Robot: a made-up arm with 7 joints. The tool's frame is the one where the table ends. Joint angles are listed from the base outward.
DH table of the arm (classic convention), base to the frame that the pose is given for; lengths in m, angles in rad. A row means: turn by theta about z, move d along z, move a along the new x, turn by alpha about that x. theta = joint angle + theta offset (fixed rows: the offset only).
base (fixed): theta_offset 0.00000; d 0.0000; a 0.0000; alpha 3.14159
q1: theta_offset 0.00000; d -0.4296; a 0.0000; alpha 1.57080
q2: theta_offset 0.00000; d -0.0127; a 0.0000; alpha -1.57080
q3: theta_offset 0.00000; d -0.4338; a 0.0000; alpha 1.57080
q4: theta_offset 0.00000; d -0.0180; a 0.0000; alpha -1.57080
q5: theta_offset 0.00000; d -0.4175; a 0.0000; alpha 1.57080
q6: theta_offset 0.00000; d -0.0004; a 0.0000; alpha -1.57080
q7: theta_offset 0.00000; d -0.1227; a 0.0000; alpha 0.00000
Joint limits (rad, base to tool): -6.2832..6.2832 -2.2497..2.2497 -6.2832..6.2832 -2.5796..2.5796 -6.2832..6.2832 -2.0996..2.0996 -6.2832..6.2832
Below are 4 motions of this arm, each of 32 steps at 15 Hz.
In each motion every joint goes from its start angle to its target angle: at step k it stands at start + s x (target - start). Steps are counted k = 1, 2, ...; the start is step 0. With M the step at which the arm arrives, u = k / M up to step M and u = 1 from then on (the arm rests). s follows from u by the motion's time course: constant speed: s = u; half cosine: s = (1 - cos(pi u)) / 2; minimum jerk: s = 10 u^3 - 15 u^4 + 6 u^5.
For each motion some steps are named. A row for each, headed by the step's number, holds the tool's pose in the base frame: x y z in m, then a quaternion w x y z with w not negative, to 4 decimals.
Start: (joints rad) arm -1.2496 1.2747 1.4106 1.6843 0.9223 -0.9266 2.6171
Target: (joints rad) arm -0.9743 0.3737 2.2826 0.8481 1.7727 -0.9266 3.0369
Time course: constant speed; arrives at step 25
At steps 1, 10, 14, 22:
1: 0.6204 0.2797 0.4602 0.5236 -0.1908 -0.4322 0.7090
10: 0.6314 0.1974 0.7896 0.3584 -0.4012 -0.4411 0.7183
14: 0.5905 0.1238 0.9253 0.3081 -0.5112 -0.3974 0.6970
22: 0.4281 -0.0533 1.1376 0.2672 -0.7051 -0.2204 0.6188

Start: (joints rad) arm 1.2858 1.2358 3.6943 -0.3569 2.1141 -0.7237 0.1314
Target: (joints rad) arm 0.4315 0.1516 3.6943 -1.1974 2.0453 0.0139 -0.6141
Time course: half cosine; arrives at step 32
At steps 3, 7, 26, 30, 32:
3: 0.1411 -0.8994 0.6597 0.4219 -0.7025 0.5499 0.1615
7: 0.1875 -0.8748 0.7084 0.4390 -0.7351 0.4903 0.1630
26: 0.3743 -0.5001 0.9768 0.5845 -0.7717 -0.1840 0.1701
30: 0.3718 -0.4625 0.9851 0.5931 -0.7446 -0.2526 0.1732
32: 0.3712 -0.4577 0.9859 0.5941 -0.7407 -0.2614 0.1736

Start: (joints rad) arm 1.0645 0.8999 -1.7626 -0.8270 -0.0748 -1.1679 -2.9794
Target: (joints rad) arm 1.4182 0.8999 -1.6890 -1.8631 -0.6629 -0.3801 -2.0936
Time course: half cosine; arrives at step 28
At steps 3, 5, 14, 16, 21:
3: -0.0977 -0.7144 0.7528 0.6456 0.2061 0.4792 0.5577
5: -0.1259 -0.7083 0.7391 0.6475 0.2107 0.4664 0.5646
14: -0.3374 -0.5874 0.6214 0.6757 0.2370 0.3842 0.5829
16: -0.3785 -0.5384 0.5921 0.6858 0.2462 0.3705 0.5760
21: -0.4405 -0.4144 0.5329 0.7100 0.2794 0.3452 0.5464

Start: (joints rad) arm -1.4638 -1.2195 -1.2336 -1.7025 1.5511 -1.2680 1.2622
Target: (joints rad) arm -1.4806 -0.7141 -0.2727 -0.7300 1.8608 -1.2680 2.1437
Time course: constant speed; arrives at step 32
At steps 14, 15, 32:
14: 0.1887 -0.7071 0.4337 0.7445 -0.1011 0.4231 0.5064
15: 0.1732 -0.7191 0.4493 0.7381 -0.0981 0.4451 0.4975
32: -0.0700 -0.7385 0.8377 0.5953 0.0336 0.7565 0.2686

